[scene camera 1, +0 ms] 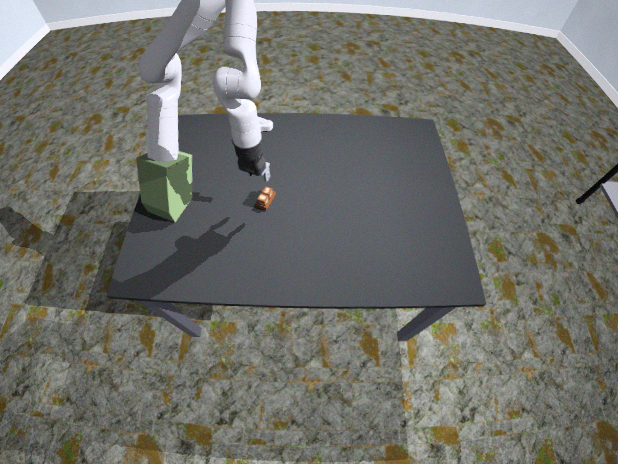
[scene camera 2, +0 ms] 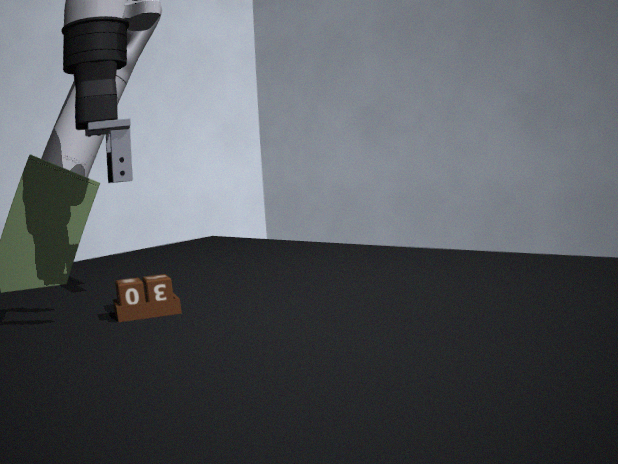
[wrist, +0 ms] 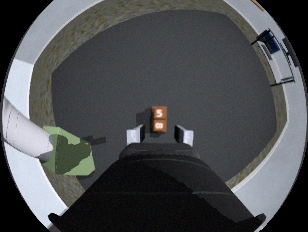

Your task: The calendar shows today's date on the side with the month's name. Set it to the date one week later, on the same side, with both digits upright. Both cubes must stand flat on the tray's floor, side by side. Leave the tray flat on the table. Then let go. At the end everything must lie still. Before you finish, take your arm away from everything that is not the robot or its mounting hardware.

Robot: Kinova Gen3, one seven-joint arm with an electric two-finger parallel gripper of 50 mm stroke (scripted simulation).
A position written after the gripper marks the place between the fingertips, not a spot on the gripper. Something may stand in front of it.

In view: the gripper (scene camera 2: 119, 181), a cube (scene camera 2: 157, 287) and a tray (scene camera 2: 167, 307).
The gripper shows as well in scene camera 1 (scene camera 1: 259, 176) and in the wrist view (wrist: 159, 131).
